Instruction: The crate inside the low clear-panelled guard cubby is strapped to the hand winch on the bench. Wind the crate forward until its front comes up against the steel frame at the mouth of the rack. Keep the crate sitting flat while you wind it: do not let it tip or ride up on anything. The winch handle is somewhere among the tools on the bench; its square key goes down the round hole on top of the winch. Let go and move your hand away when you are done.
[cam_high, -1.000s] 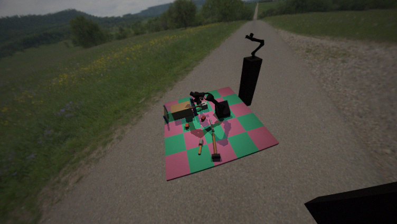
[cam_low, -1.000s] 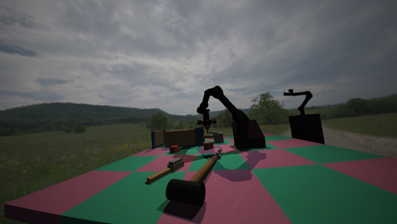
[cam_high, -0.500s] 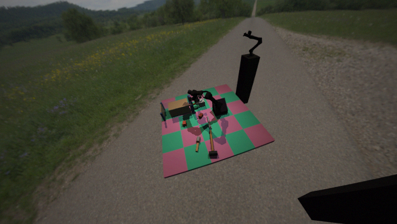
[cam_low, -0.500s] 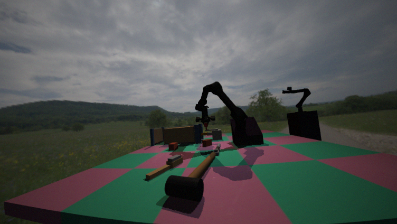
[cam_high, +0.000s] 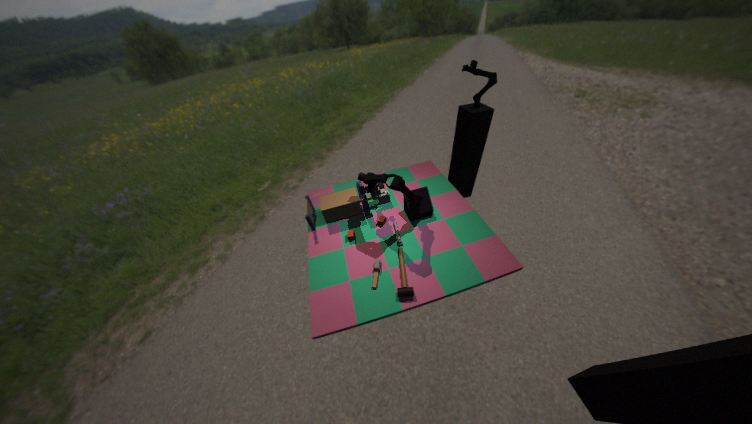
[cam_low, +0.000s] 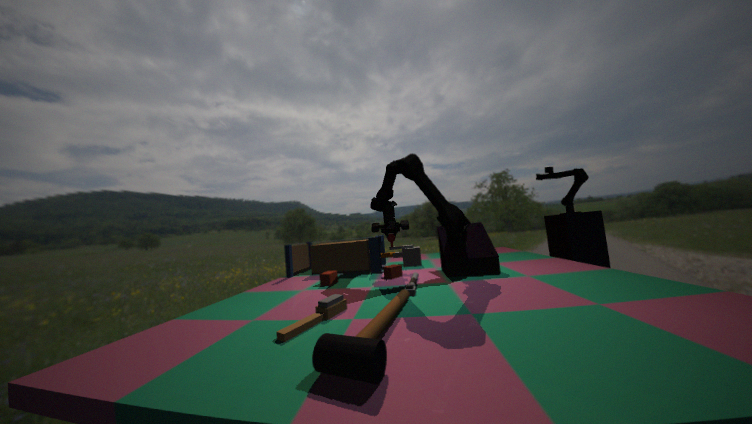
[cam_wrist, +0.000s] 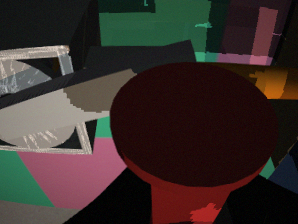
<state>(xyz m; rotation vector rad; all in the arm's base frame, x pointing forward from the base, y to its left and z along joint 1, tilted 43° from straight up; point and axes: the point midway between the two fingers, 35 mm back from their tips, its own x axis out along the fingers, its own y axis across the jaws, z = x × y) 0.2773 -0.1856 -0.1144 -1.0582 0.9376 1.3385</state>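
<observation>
The winch handle is 4 cm behind my gripper tip, 1 cm to the left of it and 3 cm below it. The rest, counted from my gripper tip: grey winch (11 cm behind, 3 cm to the right, 10 cm below); red knob (2 cm to the left); frame (7 cm ahead, 1 cm to the right, 3 cm below).
</observation>
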